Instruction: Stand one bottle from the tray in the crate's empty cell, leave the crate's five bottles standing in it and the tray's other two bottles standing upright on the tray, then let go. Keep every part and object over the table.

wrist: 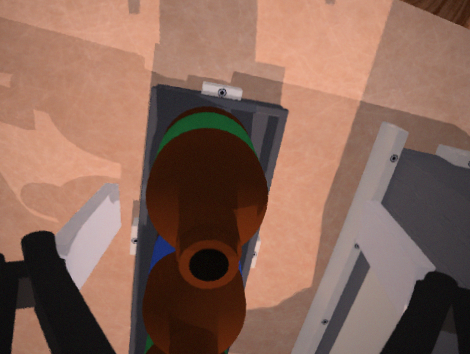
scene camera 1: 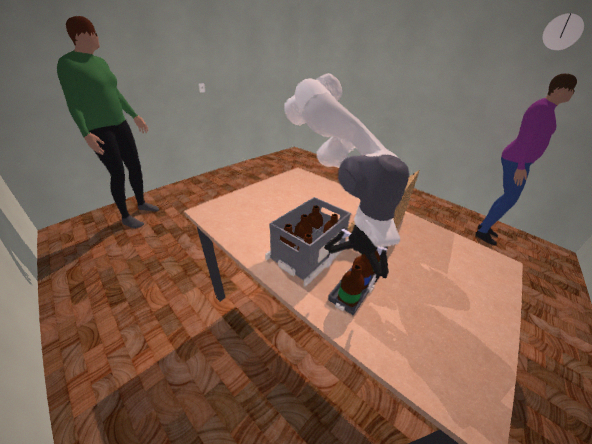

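My gripper (scene camera 1: 356,261) (wrist: 240,214) is open and empty, its fingers spread on either side of the tray's row, one finger beside the crate wall. The front bottle (scene camera 1: 353,284) (wrist: 207,185), green-banded, stands upright on the dark tray (scene camera 1: 342,306) (wrist: 159,112). A blue-banded bottle (scene camera 1: 365,264) (wrist: 194,307) stands behind it, partly hidden. Of the third bottle, a piece shows at the wrist view's bottom edge; the gripper hides it in the scene view. The grey crate (scene camera 1: 286,254) (wrist: 435,200) holds brown bottles (scene camera 1: 315,218) upright; its empty cell is hard to make out.
The crate stands close beside the tray, with pale strips (wrist: 372,185) along its base. A tan board (scene camera 1: 408,192) stands upright behind the arm. The table's front edge (scene camera 1: 320,326) runs near the tray. Two people stand beyond the table.
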